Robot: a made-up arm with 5 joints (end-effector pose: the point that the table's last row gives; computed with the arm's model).
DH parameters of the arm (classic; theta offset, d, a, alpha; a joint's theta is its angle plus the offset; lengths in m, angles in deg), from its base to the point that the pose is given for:
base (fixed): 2.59 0 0.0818 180
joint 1: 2.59 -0.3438 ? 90
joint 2: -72.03 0 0.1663 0
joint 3: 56.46 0 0.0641 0
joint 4: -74.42 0.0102 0.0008 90
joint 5: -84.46 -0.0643 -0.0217 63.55
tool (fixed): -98.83 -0.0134 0 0
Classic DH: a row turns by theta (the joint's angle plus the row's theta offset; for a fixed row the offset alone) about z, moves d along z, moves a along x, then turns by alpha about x.
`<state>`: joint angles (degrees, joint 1 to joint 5).
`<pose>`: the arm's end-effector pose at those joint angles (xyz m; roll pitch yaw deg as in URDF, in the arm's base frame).
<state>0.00 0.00 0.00 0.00 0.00</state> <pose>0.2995 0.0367 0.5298 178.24 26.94 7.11</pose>
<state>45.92 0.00 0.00 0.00 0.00</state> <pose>0.2569 -0.1299 0.5298 178.24 26.94 -38.81</pose>
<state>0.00 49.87 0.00 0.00 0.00</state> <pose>0.3766 0.0367 0.3235 -159.47 75.55 26.24</pose>
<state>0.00 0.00 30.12 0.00 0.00</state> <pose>0.2957 0.0367 0.4598 -175.26 56.70 11.59</pose>
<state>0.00 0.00 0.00 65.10 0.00</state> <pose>0.2685 0.0367 0.4599 -75.63 83.29 109.23</pose>
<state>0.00 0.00 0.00 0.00 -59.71</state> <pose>0.2995 0.0169 0.5446 -121.92 7.66 26.79</pose>
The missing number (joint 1, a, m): 0.0345
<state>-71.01 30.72 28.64 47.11 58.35</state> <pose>0.1091 0.1771 0.3456 -34.83 48.97 -79.05</pose>
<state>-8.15 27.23 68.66 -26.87 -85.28</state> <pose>0.2904 0.0359 0.3409 -53.26 53.14 58.29</pose>
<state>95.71 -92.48 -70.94 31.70 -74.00</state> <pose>0.1141 0.2573 0.4249 98.85 -42.30 45.26</pose>
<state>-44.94 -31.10 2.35 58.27 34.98</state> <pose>0.1293 0.0999 0.5123 129.90 54.48 28.00</pose>
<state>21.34 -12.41 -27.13 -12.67 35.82</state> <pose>0.2190 -0.0130 0.6146 148.00 -25.75 -32.58</pose>
